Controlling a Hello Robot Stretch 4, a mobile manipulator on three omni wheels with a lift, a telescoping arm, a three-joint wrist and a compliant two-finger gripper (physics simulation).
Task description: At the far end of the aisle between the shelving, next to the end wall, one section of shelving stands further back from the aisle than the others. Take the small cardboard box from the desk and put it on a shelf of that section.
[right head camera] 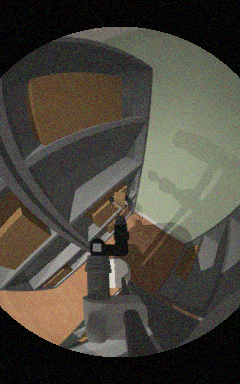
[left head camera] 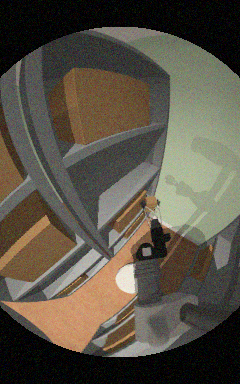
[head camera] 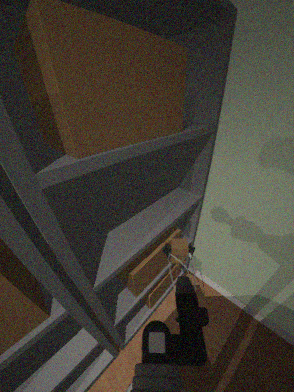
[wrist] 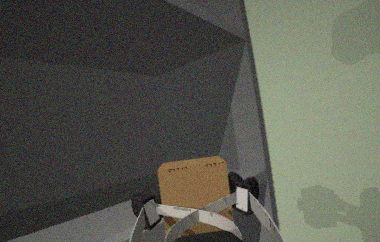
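Pixels of known places: gripper, fingertip midpoint: (right head camera: 118,195) (left head camera: 149,199) (head camera: 177,244) (wrist: 194,191); robot's base, origin of the base link: (right head camera: 114,272) (left head camera: 131,277).
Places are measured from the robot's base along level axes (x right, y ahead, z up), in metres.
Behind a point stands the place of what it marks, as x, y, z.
Note:
The small cardboard box (head camera: 179,245) @(0.089, 0.449, 1.078) (left head camera: 151,201) @(0.090, 0.442, 1.077) (right head camera: 120,193) @(0.099, 0.469, 1.078) (wrist: 194,182) @(0.091, 0.432, 1.063) is between the fingers of my gripper (head camera: 179,249) @(0.091, 0.482, 1.043) (left head camera: 151,203) @(0.091, 0.482, 1.043) (right head camera: 120,199) @(0.091, 0.482, 1.043) (wrist: 194,191) @(0.091, 0.482, 1.043), which is shut on it and holds it in the air. The shelving section (head camera: 214,95) @(0.311, 0.978, 1.559) (left head camera: 161,105) @(0.295, 0.993, 1.571) (right head camera: 143,95) @(0.302, 0.987, 1.602) (wrist: 252,115) @(0.320, 0.970, 1.140) beside the end wall stands ahead. In the wrist view the box appears in front of its open bay, low and near the right side panel. The bay's shelf board (head camera: 145,220) @(-0.053, 0.711, 0.963) (left head camera: 125,187) @(-0.041, 0.685, 0.963) (right head camera: 102,180) @(-0.031, 0.707, 0.963) (wrist: 75,227) @(-0.132, 0.656, 0.963) shows no box on it. How far back this section stands is hard to tell. The desk does not show.
A large carton (head camera: 115,85) @(-0.092, 0.521, 1.568) (left head camera: 110,105) @(-0.093, 0.519, 1.539) (right head camera: 75,105) @(-0.074, 0.540, 1.533) stands on the shelf above; lower shelves hold flatter cartons (head camera: 152,267) @(-0.017, 0.602, 0.671). The neighbouring section on the left holds cartons (left head camera: 35,250) @(-0.451, 0.129, 1.165) (right head camera: 20,240) @(-0.443, 0.137, 1.115). The green end wall (head camera: 255,100) @(0.480, 0.894, 1.537) (wrist: 320,125) @(0.493, 0.882, 1.079) is close on the right. Shelving (right head camera: 215,250) @(1.246, -0.034, 0.506) stands opposite.

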